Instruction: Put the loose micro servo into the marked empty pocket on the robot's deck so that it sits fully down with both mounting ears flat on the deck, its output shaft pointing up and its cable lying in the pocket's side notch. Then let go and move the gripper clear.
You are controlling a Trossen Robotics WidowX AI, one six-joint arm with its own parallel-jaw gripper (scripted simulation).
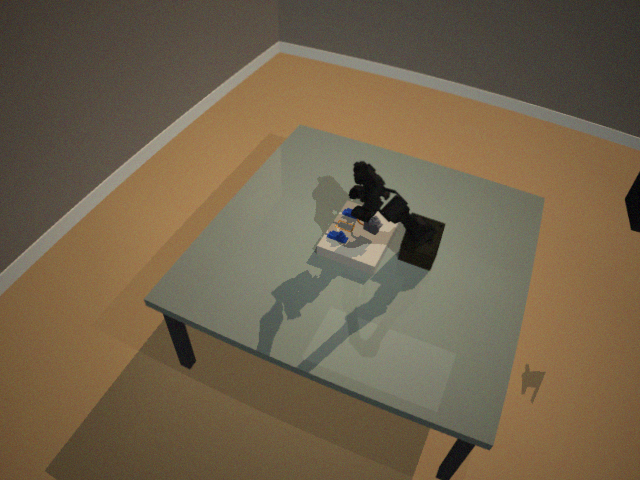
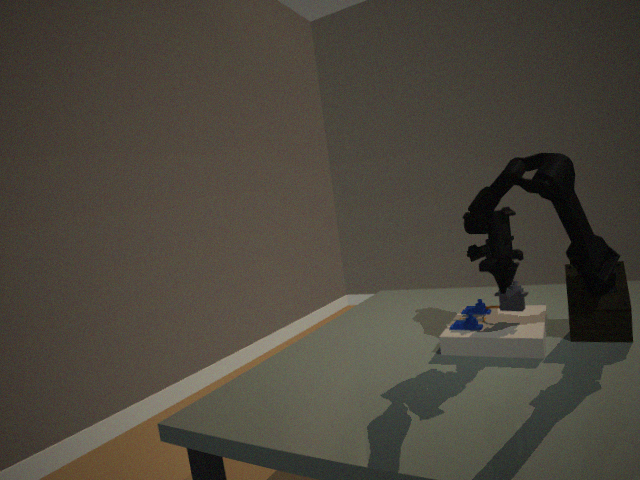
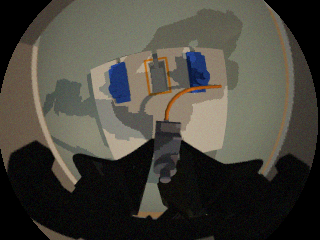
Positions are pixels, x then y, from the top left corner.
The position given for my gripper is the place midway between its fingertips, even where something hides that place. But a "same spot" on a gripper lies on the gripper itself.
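My gripper: visible in image 1, image 2, image 3 (166, 142). Gripper (image 1: 364, 213) and (image 2: 500, 259): one and the same spot. White deck (image 3: 128, 125) and (image 1: 358, 245): same spot.
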